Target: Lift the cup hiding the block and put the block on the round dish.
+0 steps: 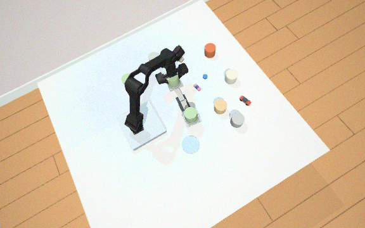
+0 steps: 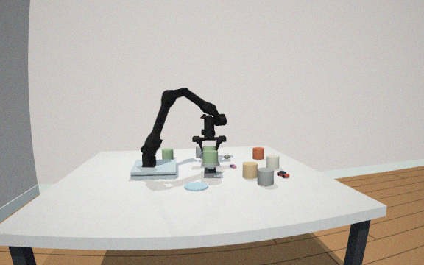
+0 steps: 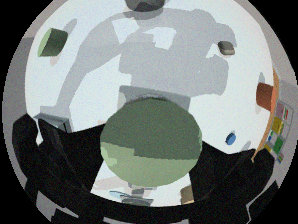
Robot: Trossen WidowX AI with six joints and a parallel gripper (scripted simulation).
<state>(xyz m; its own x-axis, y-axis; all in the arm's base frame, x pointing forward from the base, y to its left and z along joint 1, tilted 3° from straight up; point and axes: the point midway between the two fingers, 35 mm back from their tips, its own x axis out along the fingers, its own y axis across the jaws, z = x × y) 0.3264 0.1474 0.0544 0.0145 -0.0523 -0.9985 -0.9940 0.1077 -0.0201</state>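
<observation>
Now: gripper tip 1 cm past the balance beam, 14 cm to the left of it and 2 cm above it. Also, from my gripper tip: pink and blue eraser (11 cm ahead, 9 cm to the right, 5 cm below); mint-green block (1 cm below); small balance (1 cm behind, 14 cm to the right, 4 cm below).
</observation>
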